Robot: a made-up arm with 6 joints.
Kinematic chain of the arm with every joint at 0, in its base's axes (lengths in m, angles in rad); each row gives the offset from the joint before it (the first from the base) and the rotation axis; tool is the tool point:
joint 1: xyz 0 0 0.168 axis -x
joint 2: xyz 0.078 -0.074 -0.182 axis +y
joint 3: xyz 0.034 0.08 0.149 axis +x
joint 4: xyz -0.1 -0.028 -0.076 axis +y
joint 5: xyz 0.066 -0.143 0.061 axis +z
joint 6: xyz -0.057 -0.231 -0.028 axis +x
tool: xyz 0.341 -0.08 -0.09
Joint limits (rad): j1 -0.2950..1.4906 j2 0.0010..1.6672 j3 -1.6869..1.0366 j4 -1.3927..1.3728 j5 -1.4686..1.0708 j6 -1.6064..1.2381
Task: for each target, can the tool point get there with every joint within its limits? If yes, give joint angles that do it. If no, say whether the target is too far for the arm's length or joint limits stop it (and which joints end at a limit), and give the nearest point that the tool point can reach.
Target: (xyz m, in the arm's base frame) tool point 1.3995 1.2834 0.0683
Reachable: no: too far | nearest point 0.6879 0.4116 0.0333 | short by 1.126 m
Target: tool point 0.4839 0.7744 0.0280
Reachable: no: joint limits stop it (at a limit: joint 1, joint 2, joint 3) | nearest point 0.4534 0.5110 0.0230 | short by 0.265 m
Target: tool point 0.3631 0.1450 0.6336
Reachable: yes | joints 1.3182 0.6212 -1.0508 0.2843 -0.8905 0.7762
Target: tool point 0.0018 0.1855 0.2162
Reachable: no: joint limits stop it (at a limit: joint 1, joint 2, joint 4, joint 5, joint 6) | nearest point 0.1458 0.2180 0.2247 | short by 0.148 m
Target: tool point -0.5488 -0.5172 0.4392
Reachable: no: joint limits stop it (at a limit: joint 1, joint 4) | nearest point -0.3482 -0.4110 0.3636 | short by 0.239 m
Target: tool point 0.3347 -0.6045 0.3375
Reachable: yes | joints 0.9391 1.3276 -0.3338 -0.0923 -0.0902 0.1819
